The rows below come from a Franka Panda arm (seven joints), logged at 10 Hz.
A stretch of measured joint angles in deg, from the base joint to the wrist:
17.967, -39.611, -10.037, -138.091, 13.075, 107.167, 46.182
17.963, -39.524, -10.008, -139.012, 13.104, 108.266, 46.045
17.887, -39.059, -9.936, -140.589, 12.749, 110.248, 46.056
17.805, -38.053, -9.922, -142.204, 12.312, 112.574, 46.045
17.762, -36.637, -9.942, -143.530, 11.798, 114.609, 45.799
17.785, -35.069, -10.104, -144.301, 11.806, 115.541, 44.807
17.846, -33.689, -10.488, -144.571, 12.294, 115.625, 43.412
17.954, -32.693, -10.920, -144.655, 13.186, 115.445, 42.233
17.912, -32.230, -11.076, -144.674, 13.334, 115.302, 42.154
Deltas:
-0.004, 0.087, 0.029, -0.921, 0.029, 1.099, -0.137
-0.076, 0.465, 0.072, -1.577, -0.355, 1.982, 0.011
-0.082, 1.006, 0.014, -1.615, -0.437, 2.326, -0.011
-0.043, 1.416, -0.020, -1.326, -0.514, 2.035, -0.246
0.023, 1.568, -0.162, -0.771, 0.008, 0.932, -0.992
0.061, 1.380, -0.384, -0.270, 0.488, 0.084, -1.395
0.108, 0.996, -0.432, -0.084, 0.892, -0.180, -1.179
-0.042, 0.463, -0.156, -0.019, 0.148, -0.143, -0.079

